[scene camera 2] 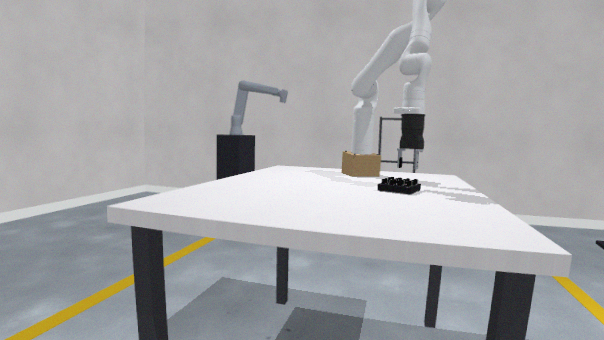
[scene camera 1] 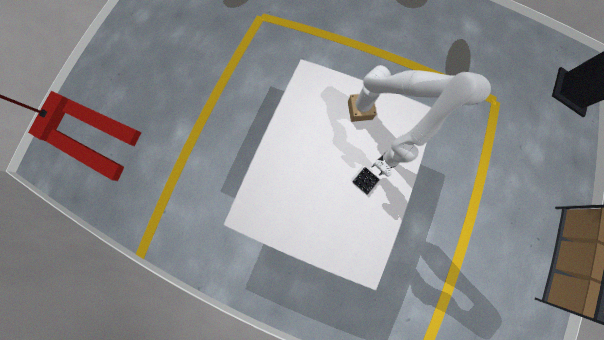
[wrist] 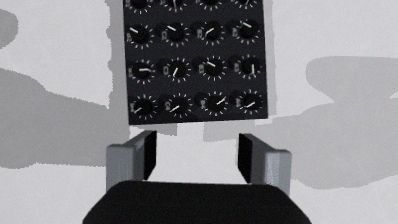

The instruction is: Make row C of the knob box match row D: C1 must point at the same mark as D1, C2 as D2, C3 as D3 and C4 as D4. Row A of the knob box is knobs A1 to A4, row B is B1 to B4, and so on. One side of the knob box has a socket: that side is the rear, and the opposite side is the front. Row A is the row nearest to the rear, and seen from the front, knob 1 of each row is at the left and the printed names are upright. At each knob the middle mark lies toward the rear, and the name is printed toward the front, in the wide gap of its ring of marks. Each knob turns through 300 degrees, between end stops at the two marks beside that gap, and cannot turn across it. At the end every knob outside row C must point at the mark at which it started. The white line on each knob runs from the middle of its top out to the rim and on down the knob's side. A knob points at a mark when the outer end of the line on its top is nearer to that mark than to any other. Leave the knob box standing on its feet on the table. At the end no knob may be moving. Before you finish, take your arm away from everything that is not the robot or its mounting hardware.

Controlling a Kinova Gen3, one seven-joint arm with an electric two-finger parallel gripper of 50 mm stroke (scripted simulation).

Labels:
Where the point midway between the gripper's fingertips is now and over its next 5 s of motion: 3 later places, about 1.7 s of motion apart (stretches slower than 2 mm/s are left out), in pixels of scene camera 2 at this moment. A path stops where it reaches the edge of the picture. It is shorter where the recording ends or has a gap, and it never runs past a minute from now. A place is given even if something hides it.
The gripper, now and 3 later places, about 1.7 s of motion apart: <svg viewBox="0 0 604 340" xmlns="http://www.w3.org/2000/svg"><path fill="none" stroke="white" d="M407 168L401 165L400 173L400 181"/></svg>

